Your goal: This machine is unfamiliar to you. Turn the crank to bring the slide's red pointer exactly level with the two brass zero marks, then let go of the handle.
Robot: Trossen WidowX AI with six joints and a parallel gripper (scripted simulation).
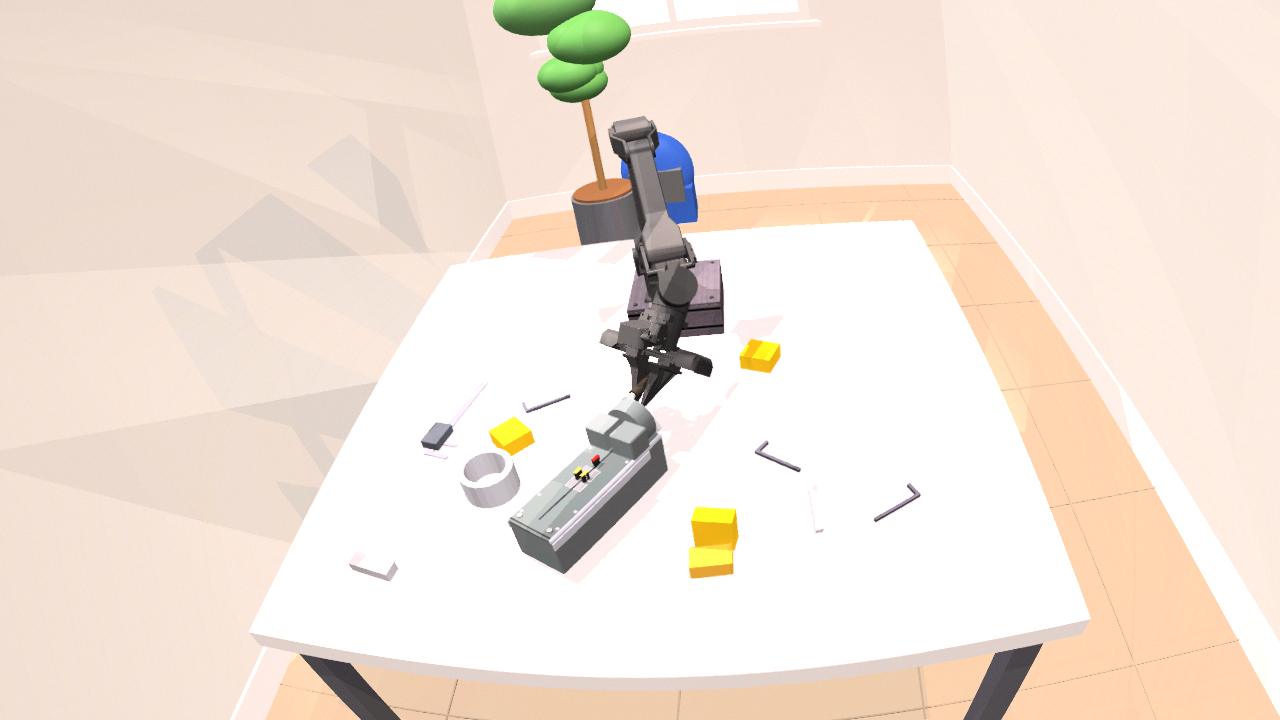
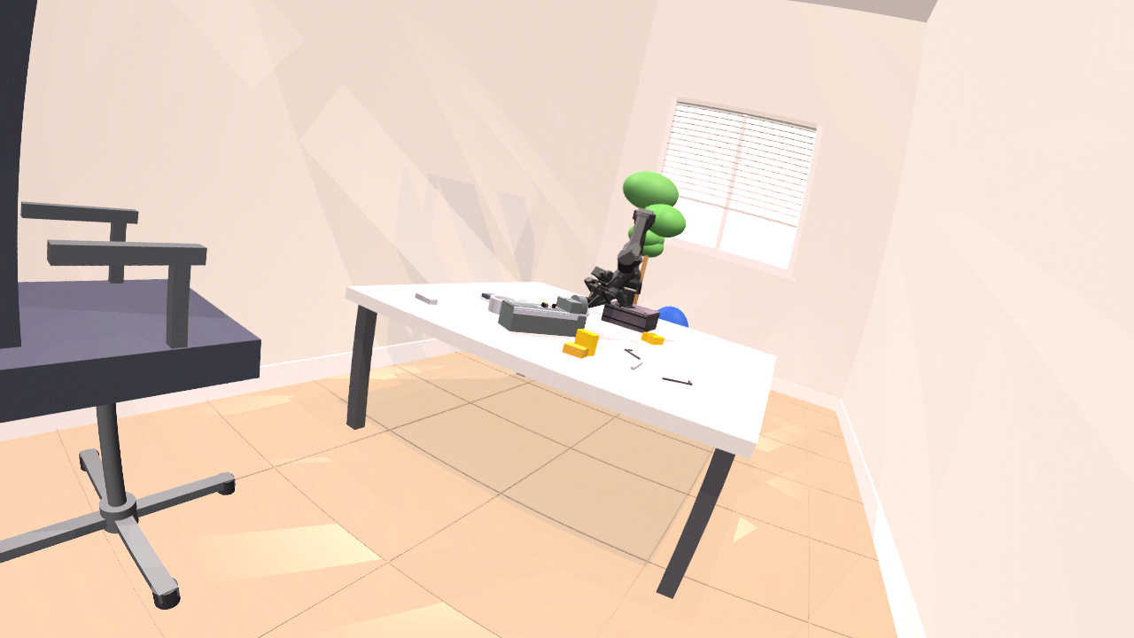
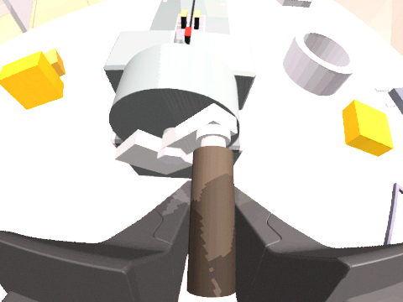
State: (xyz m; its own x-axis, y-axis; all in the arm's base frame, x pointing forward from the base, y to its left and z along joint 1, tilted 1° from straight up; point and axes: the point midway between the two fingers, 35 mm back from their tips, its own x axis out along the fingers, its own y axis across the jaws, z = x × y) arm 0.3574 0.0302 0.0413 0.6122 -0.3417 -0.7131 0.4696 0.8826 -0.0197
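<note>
Now: the brown crank handle 10 mm behind my gripper tip, 10 mm to the left of it and 20 mm above it. Round my gripper tip: red pointer (130 mm ahead, 40 mm to the right, 10 mm below).
</note>
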